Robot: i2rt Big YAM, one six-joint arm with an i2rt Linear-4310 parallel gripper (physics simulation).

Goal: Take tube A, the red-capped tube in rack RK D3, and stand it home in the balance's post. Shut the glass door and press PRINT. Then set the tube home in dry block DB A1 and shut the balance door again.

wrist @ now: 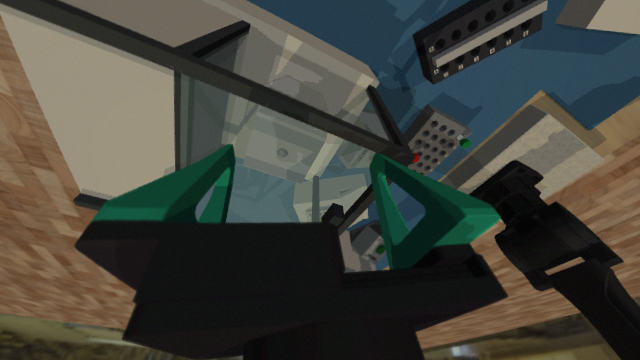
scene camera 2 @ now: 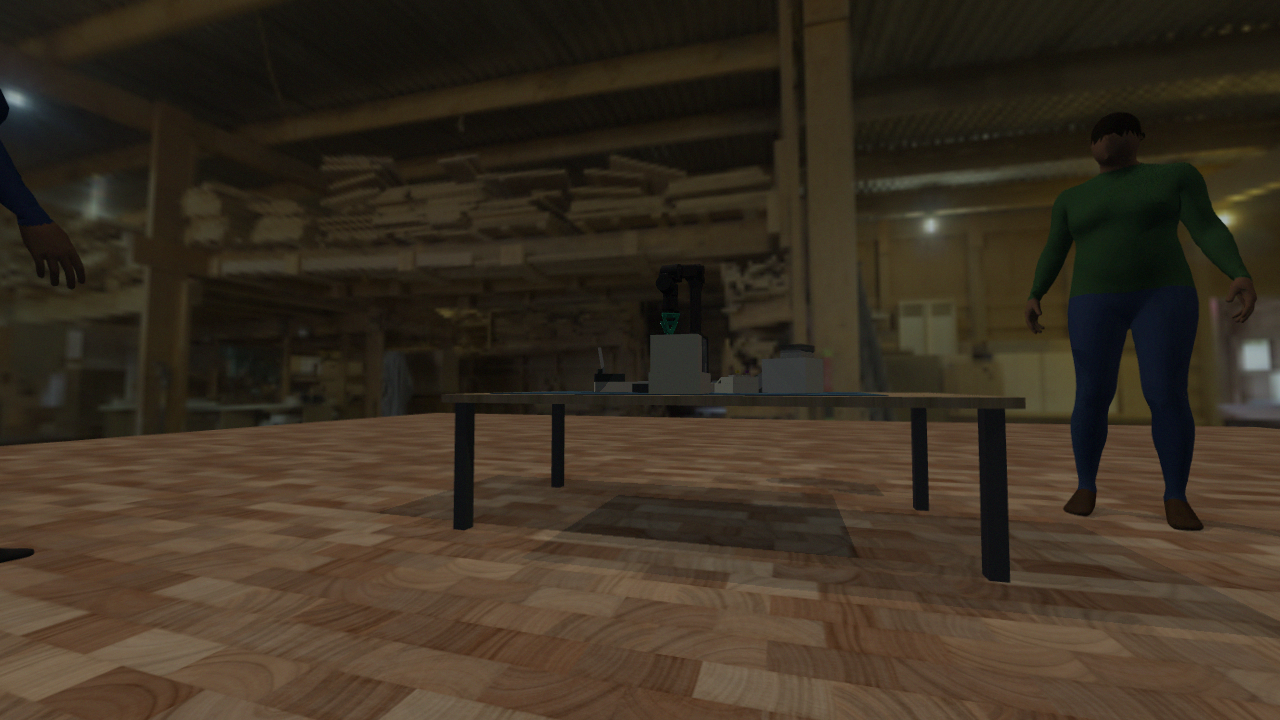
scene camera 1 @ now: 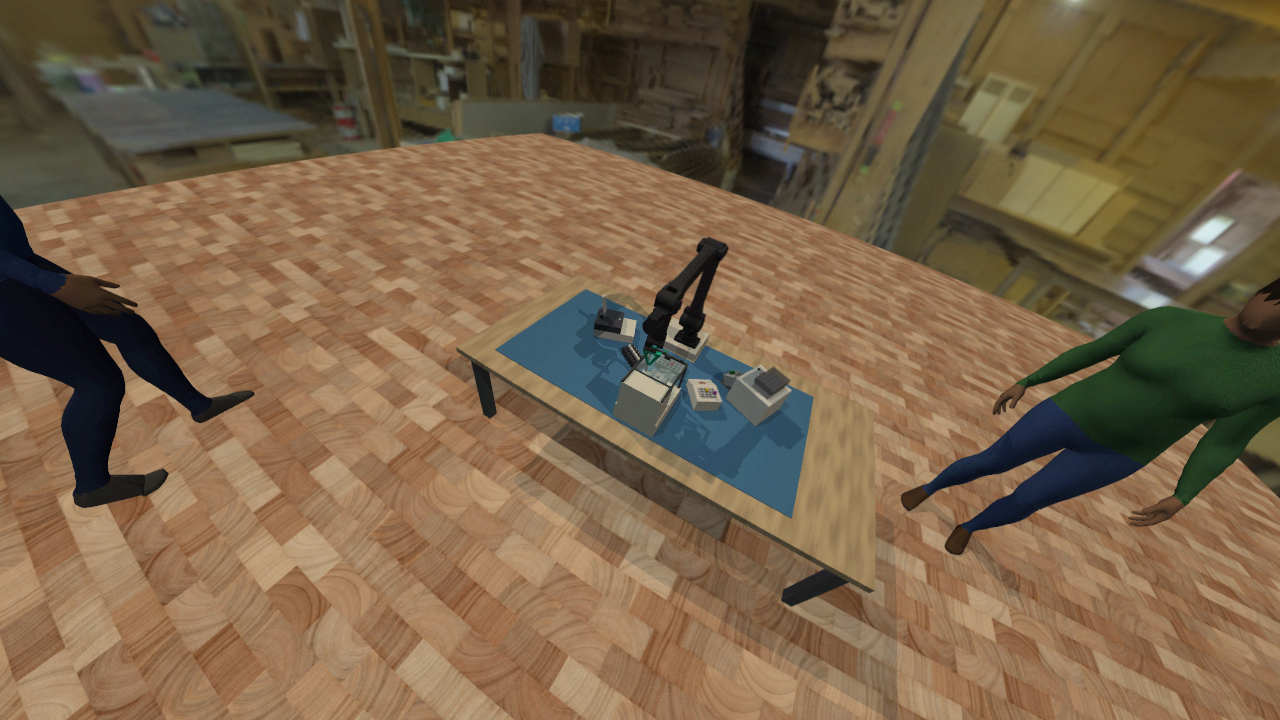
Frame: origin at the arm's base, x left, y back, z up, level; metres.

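Seen in the pictures: gripper, between the fingertips: (wrist: 307,156) (scene camera 1: 650,357); arm's base, origin of its link: (wrist: 499,186) (scene camera 1: 686,340).
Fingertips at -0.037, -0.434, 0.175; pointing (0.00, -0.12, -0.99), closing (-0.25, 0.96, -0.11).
Pixels of each thing's top centre, then the offset from my fingertips to it, as dx, dy, dz. "spot": a spot on its surface instead.
- balance, centre of its top: (wrist: 275,209) (scene camera 2: 683,333) (scene camera 1: 662,363) +0.053, -0.006, +0.009
- black handle, a spot on its surface: (wrist: 332,214) spot: +0.044, +0.041, +0.006
- red-capped tube, centre of its top: (wrist: 415,159) +0.046, +0.207, -0.159
- grey rack, centre of its top: (wrist: 426,152) (scene camera 1: 671,362) +0.037, +0.236, -0.183
- black two-row holed block, centre of its top: (wrist: 488,36) (scene camera 2: 648,380) (scene camera 1: 634,352) -0.128, +0.168, -0.166
- green-capped tube, centre of its top: (wrist: 466,144) -0.011, +0.264, -0.159
- keypad box, centre of its top: (wrist: 334,219) (scene camera 2: 735,375) (scene camera 1: 706,386) +0.233, +0.147, -0.144
- larger box, centre of its top: (scene camera 2: 782,346) (scene camera 1: 762,368) +0.412, +0.274, -0.024
My gripper (scene camera 1: 653,355) (scene camera 2: 669,322) (wrist: 307,156) is open, its green fingers wide apart with nothing between them. It is over the balance (scene camera 1: 640,398) (scene camera 2: 677,362) (wrist: 100,115), by the dark-framed glass chamber. In the wrist view, the round post (wrist: 282,152) shows through the glass. A black handle (wrist: 332,214) is by the chamber's lower edge; whether the door is shut I cannot tell. The red-capped tube (wrist: 415,158) stands in the grey rack (wrist: 429,112), right of the fingers and partly behind the frame corner. I cannot tell which block is the dry block, and PRINT is unreadable.
A black two-row holed block (scene camera 1: 631,354) (wrist: 425,60) lies beyond the rack. A green-capped tube (wrist: 465,143) is at the rack's far edge. A keypad box (scene camera 1: 704,404) and a larger box (scene camera 1: 751,404) (scene camera 2: 792,376) stand right of the balance. Two people stand near the table.
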